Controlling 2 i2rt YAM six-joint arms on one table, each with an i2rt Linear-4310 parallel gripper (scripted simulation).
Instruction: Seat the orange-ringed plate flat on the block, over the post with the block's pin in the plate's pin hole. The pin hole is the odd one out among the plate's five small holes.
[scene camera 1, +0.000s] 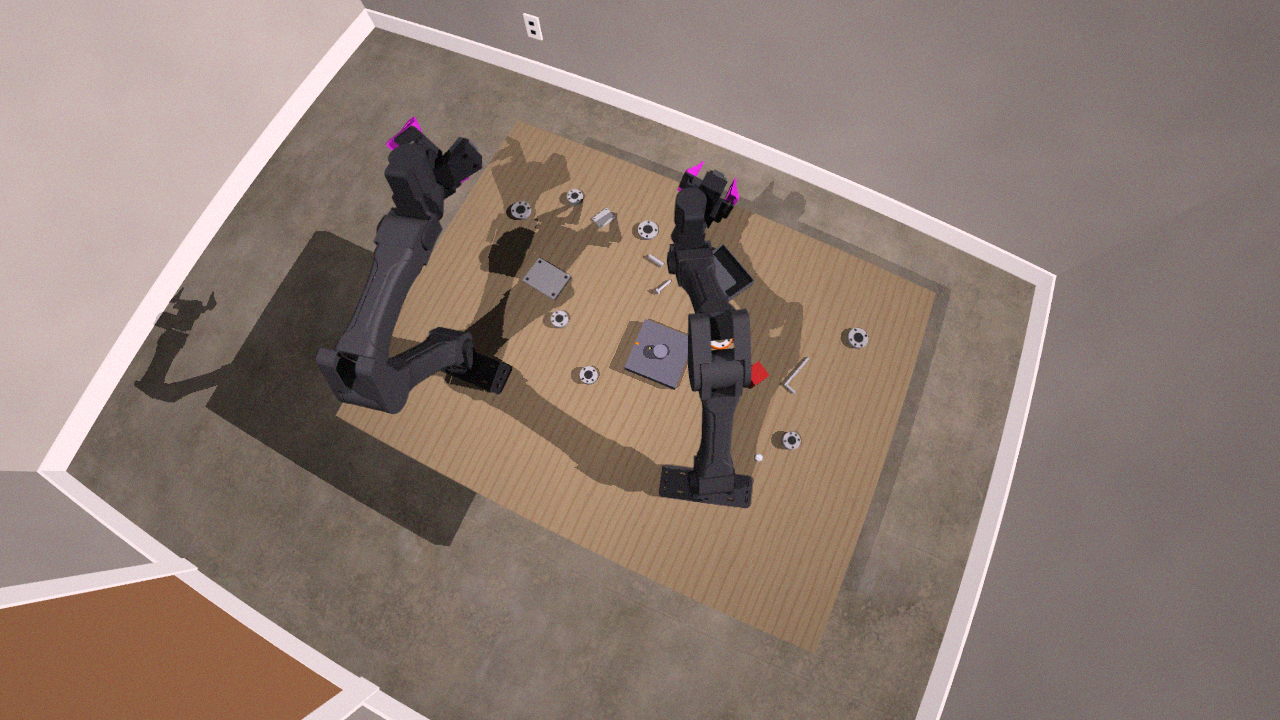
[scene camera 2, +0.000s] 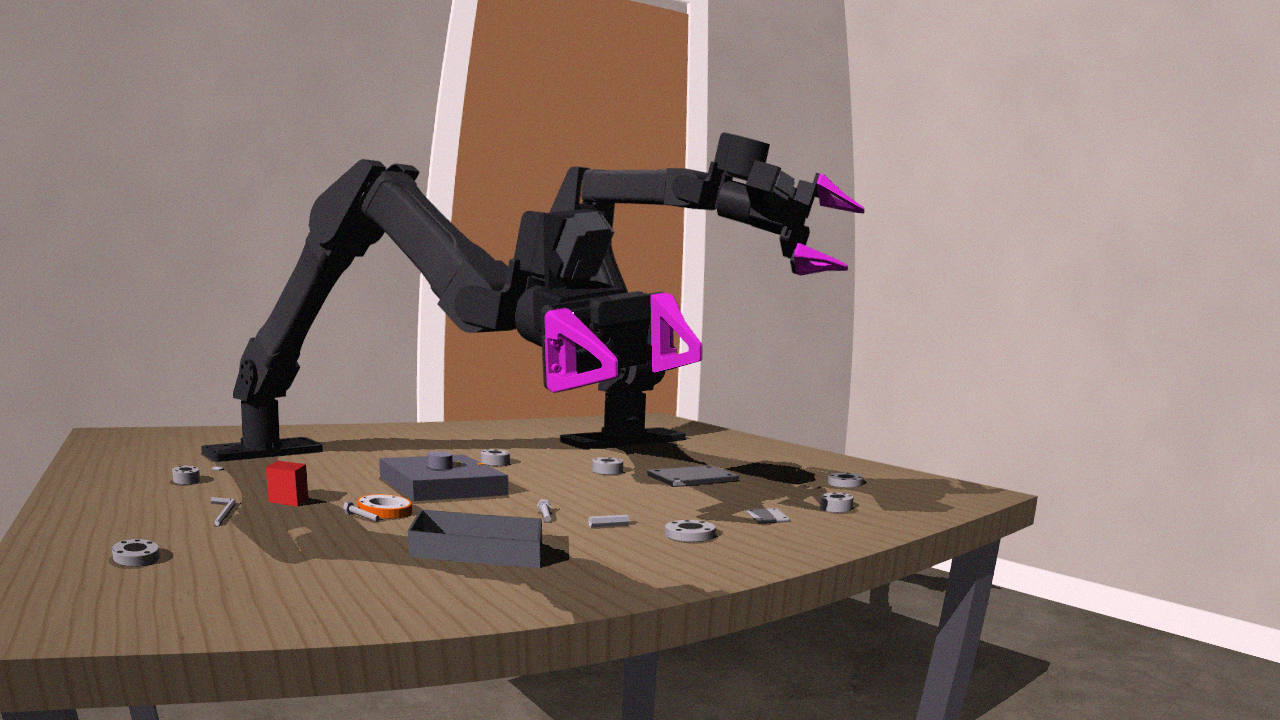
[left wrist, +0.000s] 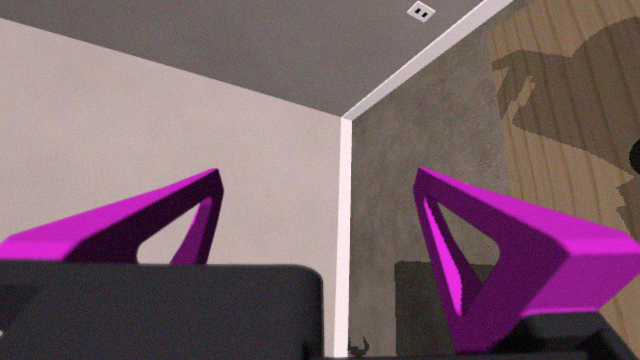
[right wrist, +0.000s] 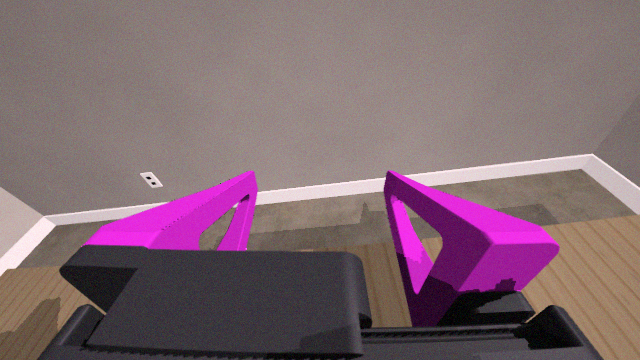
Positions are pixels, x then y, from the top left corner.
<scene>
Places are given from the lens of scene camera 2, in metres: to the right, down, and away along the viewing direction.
my left gripper (scene camera 2: 856, 238): 0.30, -0.17, 1.18
my right gripper (scene camera 2: 660, 360): 0.02, 0.00, 0.70
grey block (scene camera 2: 441, 479): -0.22, 0.13, 0.95
</scene>
